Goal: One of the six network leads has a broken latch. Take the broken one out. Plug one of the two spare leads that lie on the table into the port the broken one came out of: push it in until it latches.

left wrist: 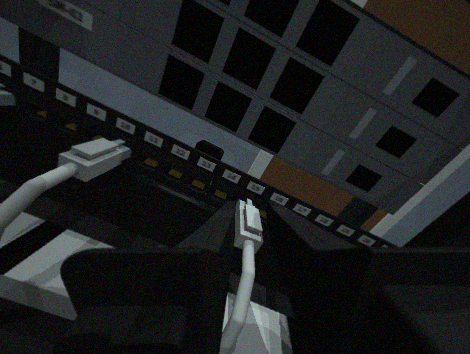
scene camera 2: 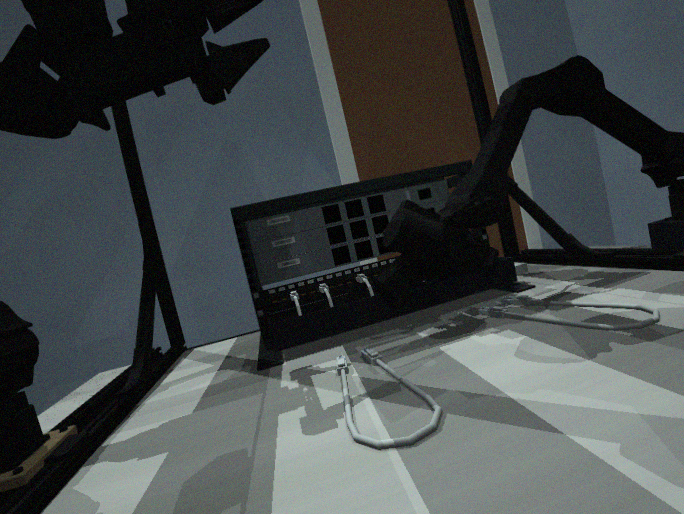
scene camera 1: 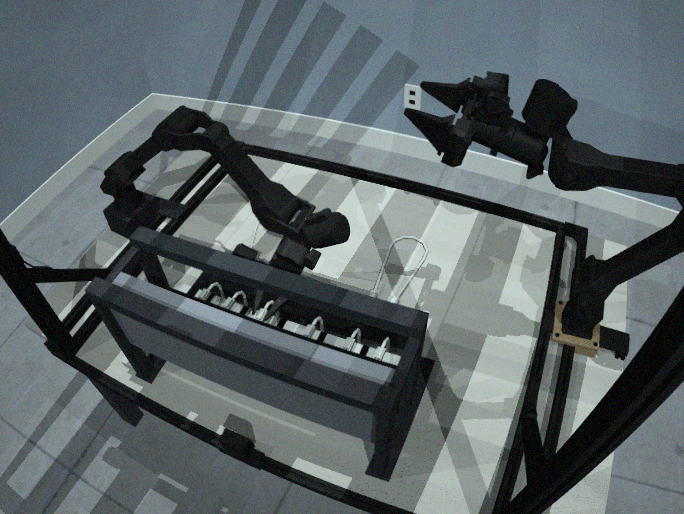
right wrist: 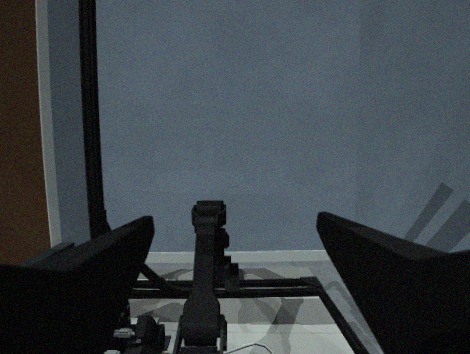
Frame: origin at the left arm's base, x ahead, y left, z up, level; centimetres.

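Seen in the pictures: left gripper, fingertip midpoint: [left wrist: 250,207] [scene camera 2: 404,262] [scene camera 1: 259,317]; right gripper, fingertip midpoint: [scene camera 2: 269,18] [scene camera 1: 413,96] [right wrist: 236,222]; left arm's base at its link origin: [scene camera 1: 128,203] [right wrist: 216,261]; right arm's base at its link origin: [scene camera 2: 2,460] [scene camera 1: 577,323].
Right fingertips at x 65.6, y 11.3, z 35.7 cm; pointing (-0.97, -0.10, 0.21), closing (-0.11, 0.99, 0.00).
Observation:
Offsets run from my right fingertips to a thing's top centre. "spot": to the spot under its first point.
My left gripper [scene camera 1: 267,305] [left wrist: 250,207] is shut on the white plug of a network lead @[dx -15.8, dy -25.5, dz -32.8 cm] [left wrist: 248,222], at the port row of the dark rack @[dx -10.8, dy -29.0, dz -16.1 cm] [scene camera 1: 243,326] [scene camera 2: 353,190]. Whether the plug sits in its port, and the state of its latch, I cannot tell. Another plugged lead @[spot: dx -7.2, dy -23.2, dz -33.3 cm] [left wrist: 95,157] is to the left in the left wrist view. In scene camera 2 three leads hang left of the gripper, one of them a white lead @[dx +5.1, dy -18.6, dz -33.6 cm] [scene camera 2: 295,302]. One spare lead @[spot: dx +1.3, dy +10.1, dz -41.8 cm] [scene camera 1: 425,251] [scene camera 2: 387,443] and a second spare lead @[spot: dx -29.7, dy +5.8, dz -41.9 cm] [scene camera 2: 619,326] lie looped on the table. My right gripper [scene camera 1: 414,97] [right wrist: 236,222] is open, high above the table.
Black rails [scene camera 1: 398,185] frame the table. The rack's upper beam @[spot: dx -7.8, dy -27.9, dz -16.1 cm] [scene camera 1: 276,279] runs close to the left gripper. The left arm [right wrist: 202,280] also shows in the right wrist view. A small white wall plate [scene camera 1: 412,86] shows behind the right gripper.

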